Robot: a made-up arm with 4 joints.
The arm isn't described. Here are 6 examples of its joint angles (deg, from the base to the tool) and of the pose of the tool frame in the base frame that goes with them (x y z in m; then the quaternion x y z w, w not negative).
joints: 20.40 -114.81 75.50 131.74
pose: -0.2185 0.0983 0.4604 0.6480 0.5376 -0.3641 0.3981
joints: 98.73 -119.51 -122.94 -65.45
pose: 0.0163 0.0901 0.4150 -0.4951 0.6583 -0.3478 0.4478
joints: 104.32 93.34 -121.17 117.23
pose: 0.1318 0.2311 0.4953 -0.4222 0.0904 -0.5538 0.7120
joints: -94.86 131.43 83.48 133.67
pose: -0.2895 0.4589 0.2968 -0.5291 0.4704 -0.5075 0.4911
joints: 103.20 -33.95 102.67 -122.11
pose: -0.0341 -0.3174 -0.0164 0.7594 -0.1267 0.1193 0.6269
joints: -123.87 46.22 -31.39 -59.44
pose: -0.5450 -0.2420 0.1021 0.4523 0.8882 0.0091 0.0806
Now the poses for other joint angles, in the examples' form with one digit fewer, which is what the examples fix.
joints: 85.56 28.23 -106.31 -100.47
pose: 0.191 0.024 0.448 -0.783 -0.118 0.105 0.602
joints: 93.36 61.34 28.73 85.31
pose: 0.623 -0.071 0.214 0.508 -0.832 -0.178 0.136
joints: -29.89 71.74 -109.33 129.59
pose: 0.136 0.177 -0.256 -0.711 0.666 0.216 0.063
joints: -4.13 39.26 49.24 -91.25
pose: 0.001 -0.365 -0.334 0.492 0.727 -0.074 0.473
